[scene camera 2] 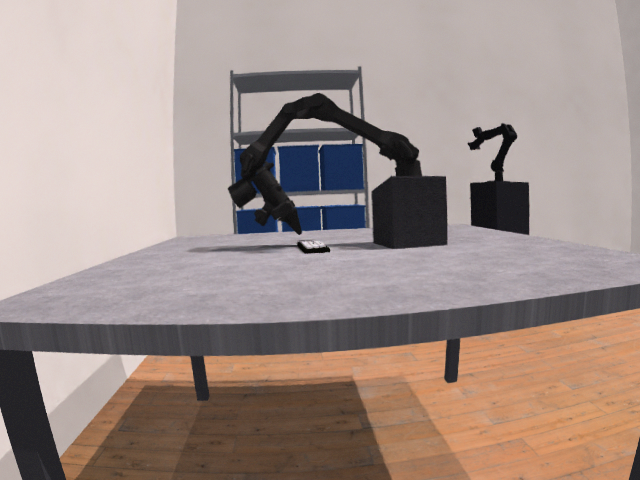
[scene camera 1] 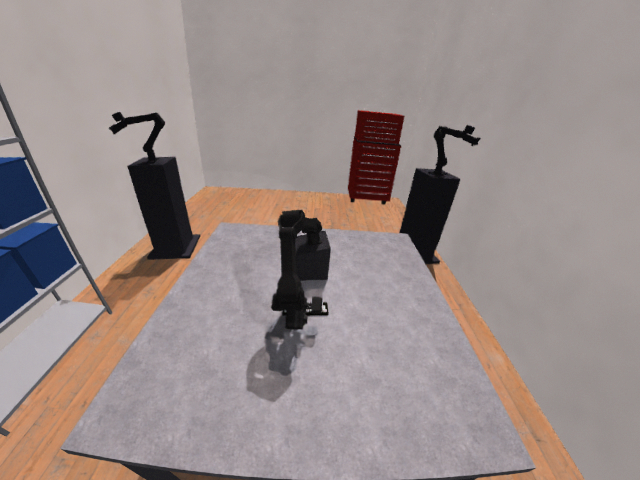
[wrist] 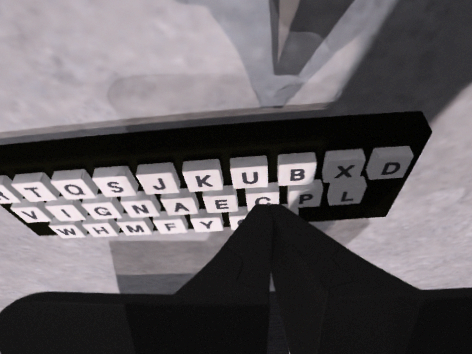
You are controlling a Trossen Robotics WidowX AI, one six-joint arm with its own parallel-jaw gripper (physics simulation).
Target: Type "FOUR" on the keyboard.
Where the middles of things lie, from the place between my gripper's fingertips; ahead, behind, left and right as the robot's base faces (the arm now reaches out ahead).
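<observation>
Black keyboard (wrist: 368, 131): 30 mm below my hand, 30 mm to the left of it and 20 mm behind it.
</observation>
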